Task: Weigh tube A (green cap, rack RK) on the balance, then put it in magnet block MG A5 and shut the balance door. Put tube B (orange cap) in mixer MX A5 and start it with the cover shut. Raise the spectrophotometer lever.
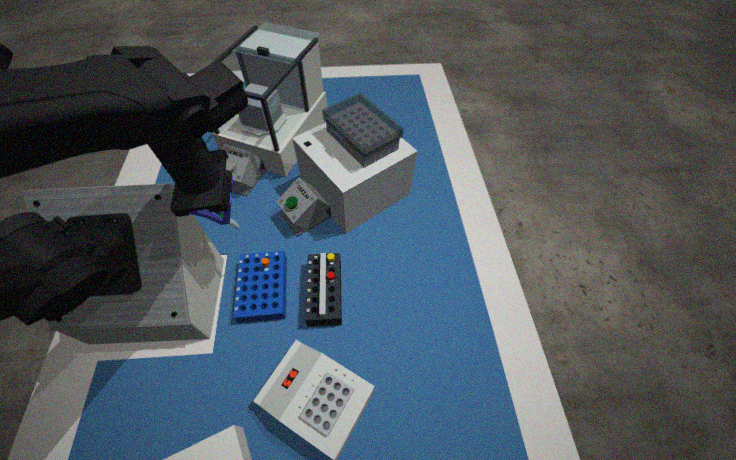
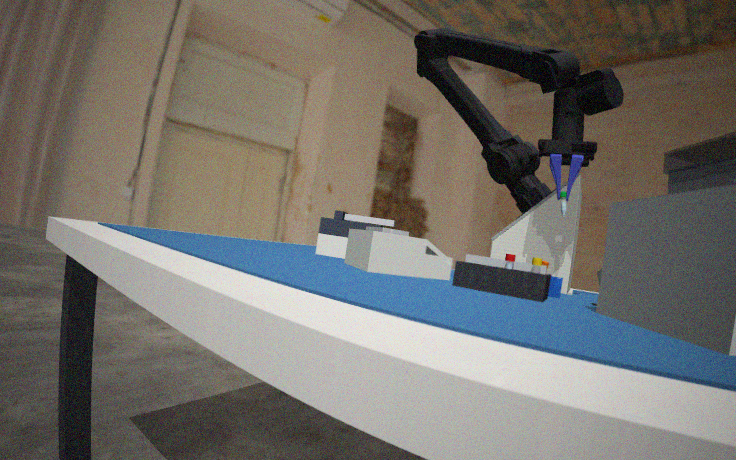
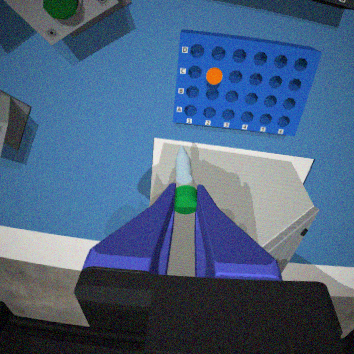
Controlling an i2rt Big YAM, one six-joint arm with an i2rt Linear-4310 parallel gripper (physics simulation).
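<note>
My gripper (image 1: 221,214) (image 2: 563,194) (image 3: 185,192) is shut on the green cap of tube A (image 1: 234,222) (image 2: 563,206) (image 3: 183,167), raised above the table and clear of the blue rack (image 1: 236,287) (image 3: 312,75). The tube's tip points away from the fingers. Tube B, orange cap (image 1: 265,261) (image 3: 214,76), stands in rack hole C2. The balance (image 1: 284,162) is at the back with its glass chamber; its door position is unclear. The mixer (image 1: 374,187) has a dark see-through cover (image 1: 360,116) lowered over its holes. The black block with a white bar (image 1: 322,287) (image 2: 499,282) holds yellow- and red-capped tubes.
A box with a green button (image 1: 309,208) stands before the mixer, another grey box (image 1: 245,172) before the balance. A white device with a red display (image 1: 282,404) (image 2: 401,254) is near the front. The arm's metal mount (image 1: 157,320) stands left of the rack.
</note>
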